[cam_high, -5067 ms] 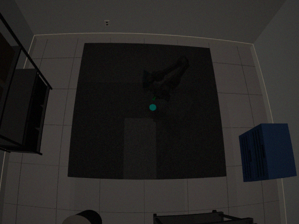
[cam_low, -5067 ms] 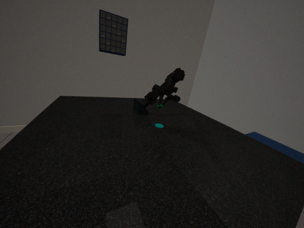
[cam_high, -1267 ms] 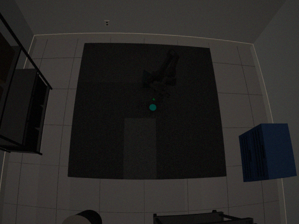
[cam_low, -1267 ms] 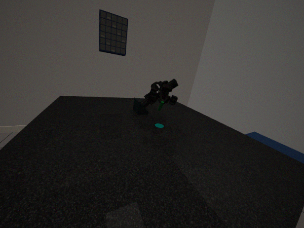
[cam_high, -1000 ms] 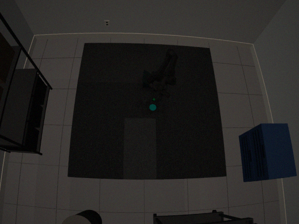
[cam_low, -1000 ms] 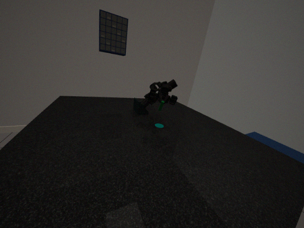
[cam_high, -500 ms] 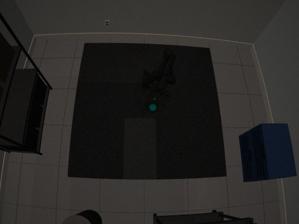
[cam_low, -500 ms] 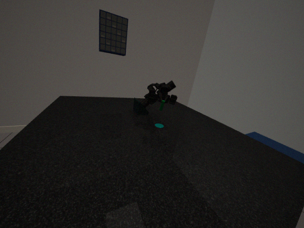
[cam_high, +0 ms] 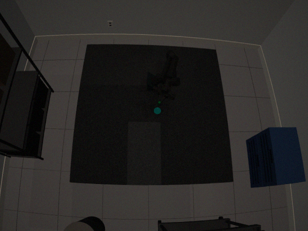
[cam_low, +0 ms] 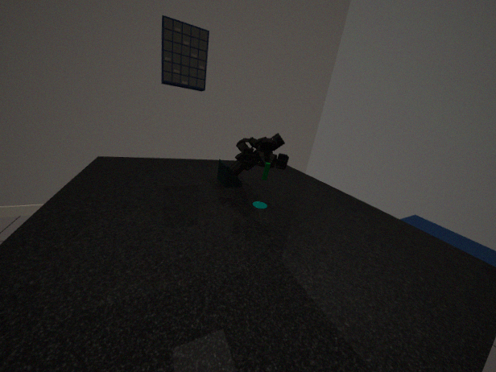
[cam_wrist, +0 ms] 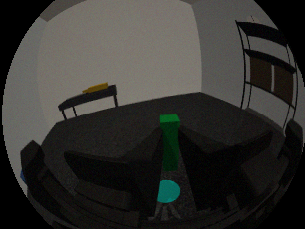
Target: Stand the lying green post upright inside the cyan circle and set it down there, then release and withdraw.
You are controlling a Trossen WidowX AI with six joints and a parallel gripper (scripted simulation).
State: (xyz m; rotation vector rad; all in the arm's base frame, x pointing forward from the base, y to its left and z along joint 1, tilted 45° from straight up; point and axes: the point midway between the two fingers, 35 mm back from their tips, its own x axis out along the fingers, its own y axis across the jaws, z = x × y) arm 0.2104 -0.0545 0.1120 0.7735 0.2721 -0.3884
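My gripper tip is now 2 cm above the green post. The rest, counted from my gripper tip: cyan circle 16 cm below.
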